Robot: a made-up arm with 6 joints.
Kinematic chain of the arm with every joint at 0, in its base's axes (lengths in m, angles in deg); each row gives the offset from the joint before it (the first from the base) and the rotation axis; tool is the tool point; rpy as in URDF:
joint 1: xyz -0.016 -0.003 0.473 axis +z
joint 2: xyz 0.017 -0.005 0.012 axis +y
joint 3: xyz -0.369 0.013 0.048 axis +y
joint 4: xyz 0.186 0.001 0.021 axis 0.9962 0 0.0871
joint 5: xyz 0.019 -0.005 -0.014 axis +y
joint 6: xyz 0.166 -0.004 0.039 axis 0.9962 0 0.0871
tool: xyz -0.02 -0.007 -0.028 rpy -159 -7.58 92.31
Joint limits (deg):
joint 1: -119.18..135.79
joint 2: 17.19..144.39
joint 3: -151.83..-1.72
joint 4: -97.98..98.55
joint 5: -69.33..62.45
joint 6: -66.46..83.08
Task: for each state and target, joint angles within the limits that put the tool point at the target. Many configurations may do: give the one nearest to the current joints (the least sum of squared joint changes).
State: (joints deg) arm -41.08 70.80 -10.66 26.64 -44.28 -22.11
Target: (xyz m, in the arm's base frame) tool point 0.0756 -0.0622 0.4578
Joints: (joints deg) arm -24.40 120.64 -1.72 28.31 -9.89 -15.55
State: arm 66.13 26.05 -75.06 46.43 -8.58 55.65
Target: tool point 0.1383 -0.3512 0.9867
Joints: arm 111.27 19.23 -108.25 47.89 -22.33 57.54
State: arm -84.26 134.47 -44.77 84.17 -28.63 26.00
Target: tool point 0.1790 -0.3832 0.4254
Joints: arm -59.29 129.59 -57.29 82.81 -21.18 26.87
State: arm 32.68 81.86 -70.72 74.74 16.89 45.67
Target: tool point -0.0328 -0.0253 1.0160
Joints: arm 37.07 37.38 -80.62 76.21 -12.82 48.21
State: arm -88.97 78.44 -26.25 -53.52 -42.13 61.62
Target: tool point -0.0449 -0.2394 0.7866
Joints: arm -114.66 66.05 -41.42 -45.02 -38.71 58.95
